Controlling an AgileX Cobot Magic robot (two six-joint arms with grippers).
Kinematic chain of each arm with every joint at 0, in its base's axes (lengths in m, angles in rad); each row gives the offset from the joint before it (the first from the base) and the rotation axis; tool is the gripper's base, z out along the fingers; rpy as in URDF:
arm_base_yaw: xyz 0 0 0.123 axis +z
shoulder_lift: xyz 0 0 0 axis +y
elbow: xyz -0.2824 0 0.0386 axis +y
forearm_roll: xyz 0.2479 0 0.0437 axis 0.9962 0 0.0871
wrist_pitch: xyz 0 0 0 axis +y
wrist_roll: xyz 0.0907 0 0.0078 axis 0.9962 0 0.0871
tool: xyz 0 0 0 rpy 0 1.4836 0
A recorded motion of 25 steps. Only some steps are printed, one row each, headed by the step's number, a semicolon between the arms.
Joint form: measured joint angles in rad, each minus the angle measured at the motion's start. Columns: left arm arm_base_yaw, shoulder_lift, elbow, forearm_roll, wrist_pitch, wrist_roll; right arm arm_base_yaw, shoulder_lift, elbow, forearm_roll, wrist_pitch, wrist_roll.
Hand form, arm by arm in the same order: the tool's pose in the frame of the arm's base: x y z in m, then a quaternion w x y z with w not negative. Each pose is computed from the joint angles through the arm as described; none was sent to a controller.
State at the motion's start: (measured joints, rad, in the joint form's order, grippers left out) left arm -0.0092 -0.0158 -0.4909 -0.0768 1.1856 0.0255; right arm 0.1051 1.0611 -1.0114 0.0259 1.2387 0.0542
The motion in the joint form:
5: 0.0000 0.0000 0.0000 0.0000 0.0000 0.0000; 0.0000 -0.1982 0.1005 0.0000 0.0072 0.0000
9: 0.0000 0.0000 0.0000 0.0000 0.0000 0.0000; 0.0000 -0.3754 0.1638 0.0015 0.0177 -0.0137
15: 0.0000 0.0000 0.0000 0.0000 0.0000 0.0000; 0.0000 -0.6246 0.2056 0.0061 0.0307 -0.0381
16: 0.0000 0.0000 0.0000 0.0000 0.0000 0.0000; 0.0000 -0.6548 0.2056 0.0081 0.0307 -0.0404
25: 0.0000 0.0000 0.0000 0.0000 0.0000 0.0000; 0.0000 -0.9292 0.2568 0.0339 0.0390 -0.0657
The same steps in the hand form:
5: -0.0121 -0.0064 0.2650 0.47017 0.01930 0.88169 -0.03435; 0.1306 0.0160 0.3366 0.22625 -0.02355 0.97329 0.03099
9: -0.0121 -0.0064 0.2650 0.47017 0.01930 0.88169 -0.03435; 0.0912 0.0120 0.3378 0.27628 -0.03057 0.95999 0.03388
15: -0.0121 -0.0064 0.2650 0.47017 0.01930 0.88169 -0.03435; 0.0378 0.0068 0.3414 0.36825 -0.04256 0.92796 0.03832
16: -0.0121 -0.0064 0.2650 0.47017 0.01930 0.88169 -0.03435; 0.0312 0.0063 0.3425 0.38219 -0.04370 0.92220 0.03970
25: -0.0121 -0.0064 0.2650 0.47017 0.01930 0.88169 -0.03435; -0.0228 0.0028 0.3295 0.47863 -0.05724 0.87462 0.05170

